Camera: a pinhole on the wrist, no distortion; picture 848 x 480 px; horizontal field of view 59.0 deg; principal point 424.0 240.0 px. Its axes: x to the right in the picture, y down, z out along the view. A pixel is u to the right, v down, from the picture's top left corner.
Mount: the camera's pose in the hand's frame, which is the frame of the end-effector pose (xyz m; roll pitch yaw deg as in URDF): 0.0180 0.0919 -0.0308 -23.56 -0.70 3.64
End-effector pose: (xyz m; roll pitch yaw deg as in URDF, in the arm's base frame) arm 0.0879 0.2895 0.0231 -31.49 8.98 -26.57
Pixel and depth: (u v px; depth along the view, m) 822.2 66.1 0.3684
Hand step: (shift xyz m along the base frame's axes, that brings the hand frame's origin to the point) 0.3550 0.1878 0.1682
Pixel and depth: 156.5 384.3 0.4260
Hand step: 0.0797 0.4617 0.1291
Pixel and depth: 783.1 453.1 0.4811
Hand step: 0.4541 0.3857 0.0486
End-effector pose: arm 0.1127 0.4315 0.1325 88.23 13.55 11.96
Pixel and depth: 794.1 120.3 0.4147
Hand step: 0.3281 -0.3104 0.1655
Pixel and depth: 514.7 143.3 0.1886
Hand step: 0.0986 -0.1299 0.1384
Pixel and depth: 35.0 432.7 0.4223
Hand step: -0.0677 -0.3204 0.3971
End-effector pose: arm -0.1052 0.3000 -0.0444 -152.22 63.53 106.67
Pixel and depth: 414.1 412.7 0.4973
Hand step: 0.3000 -0.4014 -0.2199
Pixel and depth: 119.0 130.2 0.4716
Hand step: 0.1279 -0.4905 -0.0432
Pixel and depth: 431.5 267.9 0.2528
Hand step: 0.1501 -0.2007 -0.1292
